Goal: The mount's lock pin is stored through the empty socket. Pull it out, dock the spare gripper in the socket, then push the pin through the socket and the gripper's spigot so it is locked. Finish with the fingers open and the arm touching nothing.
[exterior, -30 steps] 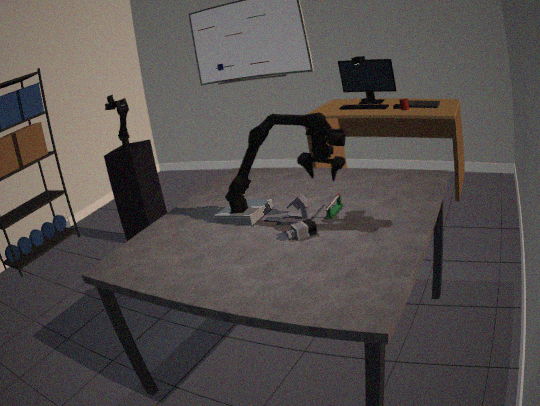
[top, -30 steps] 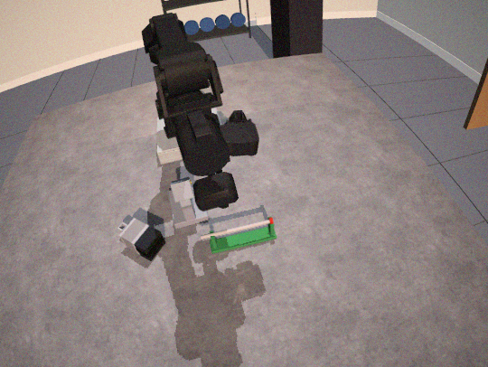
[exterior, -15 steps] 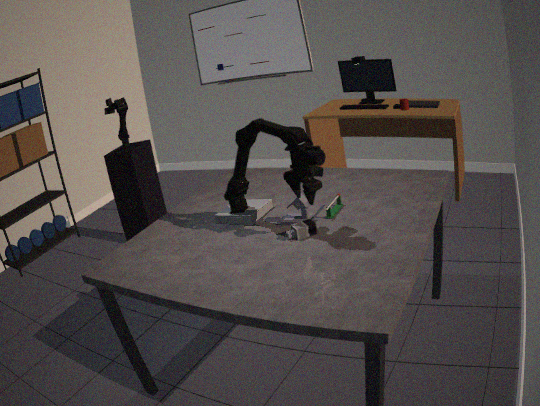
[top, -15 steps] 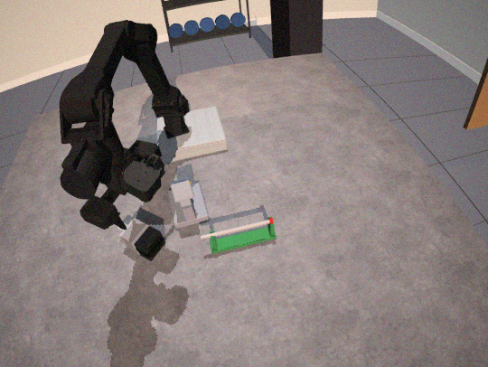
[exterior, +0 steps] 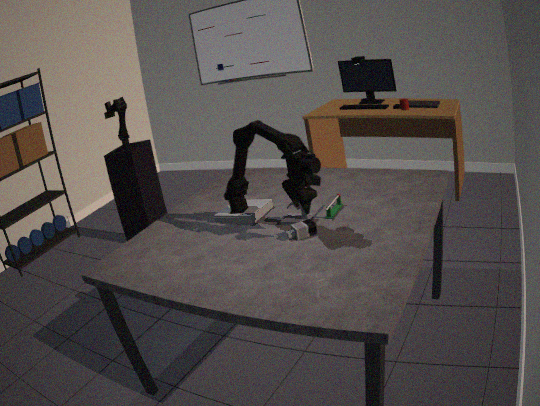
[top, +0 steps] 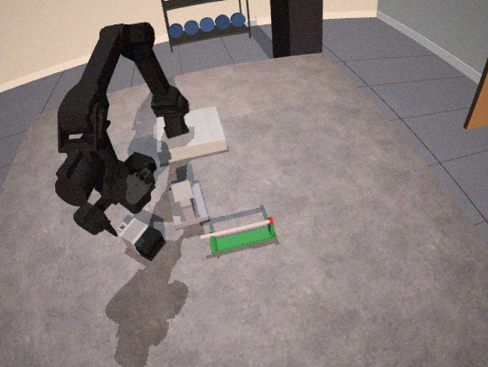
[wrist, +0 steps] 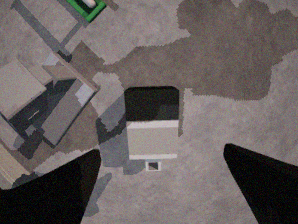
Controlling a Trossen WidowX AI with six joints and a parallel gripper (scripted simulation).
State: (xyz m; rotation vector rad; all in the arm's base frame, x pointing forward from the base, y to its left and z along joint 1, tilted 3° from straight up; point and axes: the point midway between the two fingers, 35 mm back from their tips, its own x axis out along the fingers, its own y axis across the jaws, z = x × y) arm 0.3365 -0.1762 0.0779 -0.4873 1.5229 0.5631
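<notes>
Right now my gripper tip is 8 cm above the spare gripper, 2 cm past it and 1 cm to the left of it. Also, from my gripper tip: mount socket: 13 cm to the left, 6 cm behind, 5 cm below; green cradle: 21 cm to the left, 8 cm below, 7 cm ahead.
</notes>
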